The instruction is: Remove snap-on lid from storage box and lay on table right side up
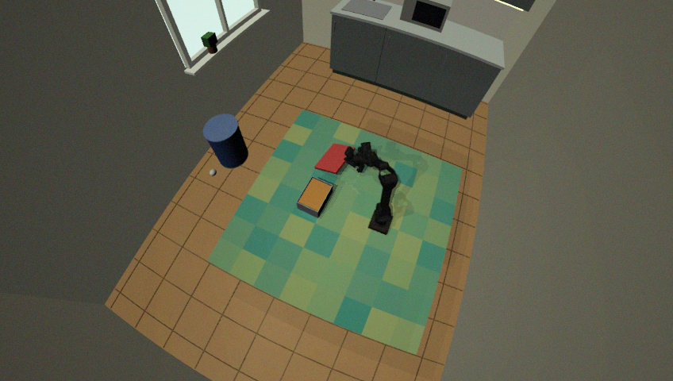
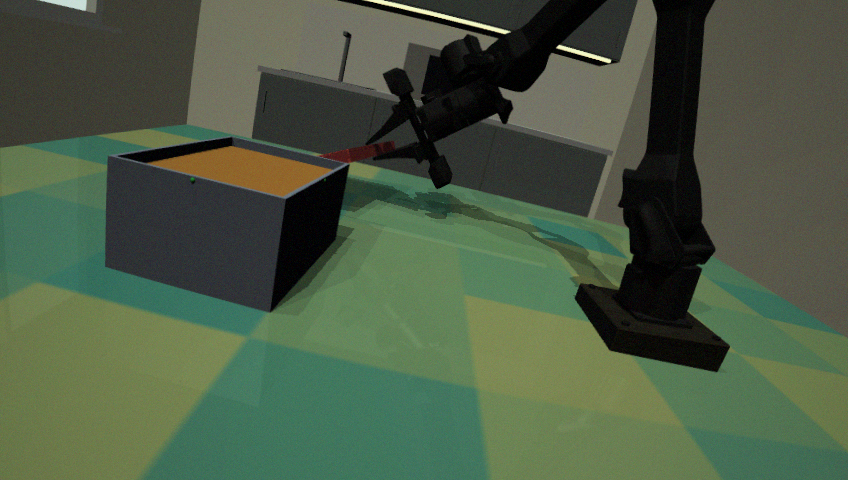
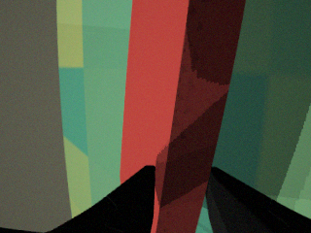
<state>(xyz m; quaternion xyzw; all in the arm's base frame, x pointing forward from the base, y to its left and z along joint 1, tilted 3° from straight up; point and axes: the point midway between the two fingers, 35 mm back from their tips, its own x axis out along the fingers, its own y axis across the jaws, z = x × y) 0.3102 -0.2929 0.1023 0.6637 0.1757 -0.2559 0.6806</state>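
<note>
Right now my gripper tip is 70 mm short of the red lid, 30 mm above it and 20 mm to the left of it. From my gripper tip the other things lie so: storage box (300 mm to the left, 90 mm ahead, 40 mm below).
</note>
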